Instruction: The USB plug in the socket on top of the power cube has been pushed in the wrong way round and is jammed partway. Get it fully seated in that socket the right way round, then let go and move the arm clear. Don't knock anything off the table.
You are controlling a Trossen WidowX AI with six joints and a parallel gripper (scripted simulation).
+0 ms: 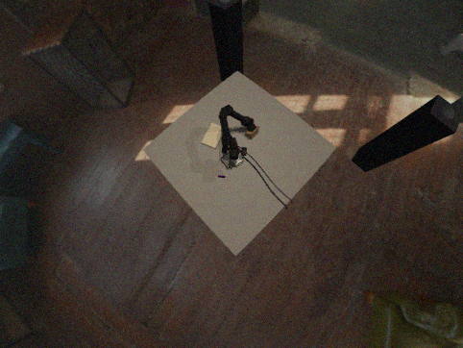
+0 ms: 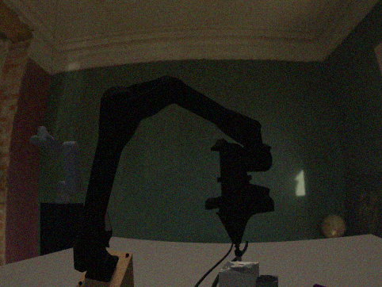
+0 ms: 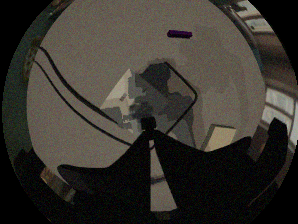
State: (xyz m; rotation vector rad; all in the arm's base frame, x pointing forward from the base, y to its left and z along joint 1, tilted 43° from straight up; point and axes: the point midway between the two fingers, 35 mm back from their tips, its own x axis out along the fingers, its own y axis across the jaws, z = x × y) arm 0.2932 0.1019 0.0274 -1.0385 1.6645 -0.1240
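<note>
The dark USB plug lies 20 mm below my gripper tip. From my gripper tip the other things lie so: purple object 190 mm ahead, 10 mm to the left, 120 mm below; then tan sheet 40 mm behind, 310 mm to the right, 120 mm below.
</note>
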